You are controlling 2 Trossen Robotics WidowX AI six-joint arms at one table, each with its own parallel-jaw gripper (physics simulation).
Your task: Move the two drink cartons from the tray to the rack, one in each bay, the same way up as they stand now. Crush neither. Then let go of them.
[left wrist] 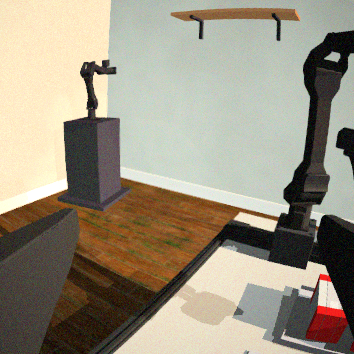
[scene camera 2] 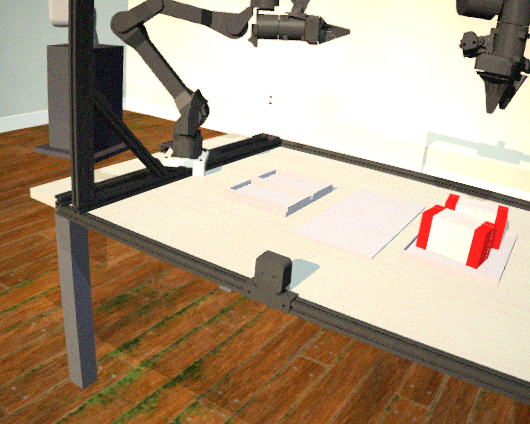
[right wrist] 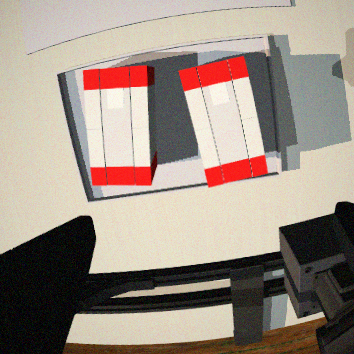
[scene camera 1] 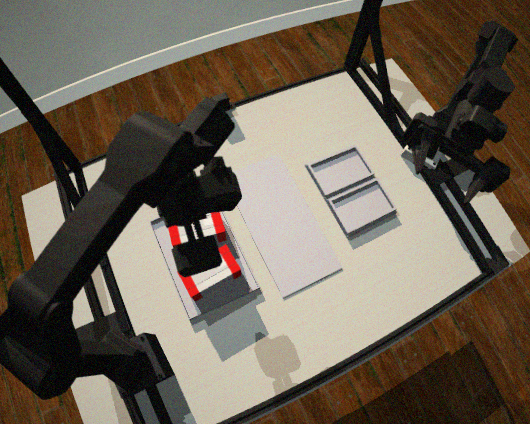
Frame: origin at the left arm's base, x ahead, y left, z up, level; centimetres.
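Where they show: left gripper, between the fingertips: (left wrist: 203, 225) (scene camera 2: 347, 30) (scene camera 1: 442, 188); right gripper, between the fingertips: (scene camera 2: 495, 111) (right wrist: 218, 222) (scene camera 1: 191, 229); left arm's base, origin of its link: (scene camera 2: 186, 154); right arm's base, origin of its link: (left wrist: 296, 223) (right wrist: 333, 284) (scene camera 1: 132, 365).
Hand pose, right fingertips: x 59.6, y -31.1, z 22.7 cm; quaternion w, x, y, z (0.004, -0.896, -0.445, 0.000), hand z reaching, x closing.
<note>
Each offset is from my right fingertips to the centre of the thing.
Two white cartons with red ends lie side by side on the pale tray @(dx -1.5, dy -2.6, dz -25.5 cm) (scene camera 1: 225, 292) (right wrist: 175, 125). One carton @(dx -5.0, dy -6.1, dz -22.3 cm) (scene camera 2: 450, 237) (right wrist: 117, 125) is fairly square to the tray; the other carton @(dx +1.6, dy +2.3, dz -22.4 cm) (right wrist: 225, 122) (left wrist: 327, 310) is slightly turned. Each shows a pale patch near one end in the right wrist view. The low rack @(dx -36.6, dy +18.7, dz -25.3 cm) (scene camera 1: 351, 187) (scene camera 2: 310, 201) has two empty bays. My right gripper (scene camera 2: 500, 107) (right wrist: 218, 222) is open, pointing down high above the tray side; its arm partly hides the cartons in scene camera 1. My left gripper (scene camera 1: 443, 186) (scene camera 2: 345, 32) (left wrist: 203, 225) is open and raised, far from the cartons.
A flat pale panel (scene camera 1: 287, 227) (scene camera 2: 362, 222) lies between tray and rack. Dark rails frame the table, with uprights at its sides. A small black box (scene camera 2: 272, 272) stands at the front rail in scene camera 2. The right arm's base (left wrist: 292, 245) stands beyond the tray.
</note>
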